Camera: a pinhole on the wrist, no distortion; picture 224 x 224 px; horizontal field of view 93.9 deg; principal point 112.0 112.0 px. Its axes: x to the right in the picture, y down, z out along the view. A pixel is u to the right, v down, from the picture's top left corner.
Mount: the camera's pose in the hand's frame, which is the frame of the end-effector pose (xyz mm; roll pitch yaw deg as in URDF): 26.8 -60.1 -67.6 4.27 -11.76 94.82
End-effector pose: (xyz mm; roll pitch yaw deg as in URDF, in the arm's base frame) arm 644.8 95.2 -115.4 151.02 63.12 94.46
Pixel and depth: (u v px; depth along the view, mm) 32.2 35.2 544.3
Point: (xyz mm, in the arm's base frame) 370.9 -200.9 -822.8
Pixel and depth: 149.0 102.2 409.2
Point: 840.4 -127.3 -336.8
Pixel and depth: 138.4 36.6 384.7
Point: 789.1 9.1 -533.5
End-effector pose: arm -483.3 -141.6 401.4 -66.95 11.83 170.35
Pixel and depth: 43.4 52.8 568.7
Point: -1048.2 -207.8 915.9
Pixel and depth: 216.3 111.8 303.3
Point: -559.0 -469.1 348.4
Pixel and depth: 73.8 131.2 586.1
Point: -631.7 -397.3 938.2
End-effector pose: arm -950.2 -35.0 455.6 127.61 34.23 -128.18
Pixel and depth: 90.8 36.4 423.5
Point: -1119.6 -52.3 -39.3
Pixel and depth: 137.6 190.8 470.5
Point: -925.5 487.3 347.7
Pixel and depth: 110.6 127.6 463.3
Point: -986.4 255.0 151.6
